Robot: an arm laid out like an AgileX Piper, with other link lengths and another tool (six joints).
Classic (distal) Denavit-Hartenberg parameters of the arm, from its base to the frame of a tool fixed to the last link. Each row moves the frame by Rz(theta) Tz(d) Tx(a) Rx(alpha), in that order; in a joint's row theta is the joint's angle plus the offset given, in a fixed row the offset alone. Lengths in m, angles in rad.
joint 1: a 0, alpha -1.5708, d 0.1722, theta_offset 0
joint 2: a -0.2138, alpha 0, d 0, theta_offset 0.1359
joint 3: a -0.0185, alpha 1.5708, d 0, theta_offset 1.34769
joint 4: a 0, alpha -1.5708, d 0.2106, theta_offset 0
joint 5: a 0, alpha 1.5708, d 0, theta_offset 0
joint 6: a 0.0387, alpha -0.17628, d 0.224, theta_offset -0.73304
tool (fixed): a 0, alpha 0, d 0.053, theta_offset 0
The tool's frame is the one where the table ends.
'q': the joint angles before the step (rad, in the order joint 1, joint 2, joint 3, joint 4, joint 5, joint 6). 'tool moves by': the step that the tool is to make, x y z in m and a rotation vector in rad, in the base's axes. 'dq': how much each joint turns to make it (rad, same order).
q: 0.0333, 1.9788, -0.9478, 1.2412, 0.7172, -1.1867
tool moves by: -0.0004, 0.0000, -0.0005, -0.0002, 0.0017, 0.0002
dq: 0.0001, 0.0015, 0.0001, -0.0002, -0.0001, 0.0001
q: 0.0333, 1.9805, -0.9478, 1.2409, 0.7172, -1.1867
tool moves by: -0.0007, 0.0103, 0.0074, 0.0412, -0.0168, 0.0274
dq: -0.0001, -0.0001, 0.0000, 0.0370, 0.0411, -0.0479
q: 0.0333, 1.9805, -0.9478, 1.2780, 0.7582, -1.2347
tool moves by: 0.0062, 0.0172, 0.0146, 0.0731, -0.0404, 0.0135
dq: 0.0044, 0.0001, -0.0002, 0.0919, 0.0510, -0.0809
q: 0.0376, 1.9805, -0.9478, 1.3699, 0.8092, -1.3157
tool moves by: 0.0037, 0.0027, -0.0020, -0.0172, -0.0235, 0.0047
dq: 0.0241, 0.0001, -0.0001, 0.0220, -0.0301, -0.0242
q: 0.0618, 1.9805, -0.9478, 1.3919, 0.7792, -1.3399
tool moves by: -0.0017, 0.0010, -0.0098, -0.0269, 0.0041, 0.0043
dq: 0.0257, 0.0193, 0.0000, 0.0096, -0.0358, -0.0103
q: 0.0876, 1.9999, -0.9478, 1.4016, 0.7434, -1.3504
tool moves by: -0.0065, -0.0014, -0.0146, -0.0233, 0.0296, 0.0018
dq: 0.0139, 0.0369, 0.0000, 0.0001, -0.0243, -0.0018
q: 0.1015, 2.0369, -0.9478, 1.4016, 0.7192, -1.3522
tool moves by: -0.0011, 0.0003, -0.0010, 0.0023, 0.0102, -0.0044
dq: -0.0002, 0.0049, -0.0019, -0.0024, 0.0017, 0.0103
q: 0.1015, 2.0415, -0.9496, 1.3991, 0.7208, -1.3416
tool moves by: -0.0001, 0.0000, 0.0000, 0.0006, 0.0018, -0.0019
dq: -0.0002, 0.0000, 0.0002, 0.0001, 0.0000, 0.0023
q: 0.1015, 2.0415, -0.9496, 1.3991, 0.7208, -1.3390
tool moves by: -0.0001, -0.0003, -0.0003, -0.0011, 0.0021, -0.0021
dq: 0.0001, 0.0001, 0.0000, -0.0013, -0.0015, 0.0036
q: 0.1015, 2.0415, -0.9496, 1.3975, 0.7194, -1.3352
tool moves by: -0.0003, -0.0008, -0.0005, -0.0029, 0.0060, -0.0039
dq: -0.0002, 0.0001, -0.0020, -0.0081, -0.0024, 0.0133
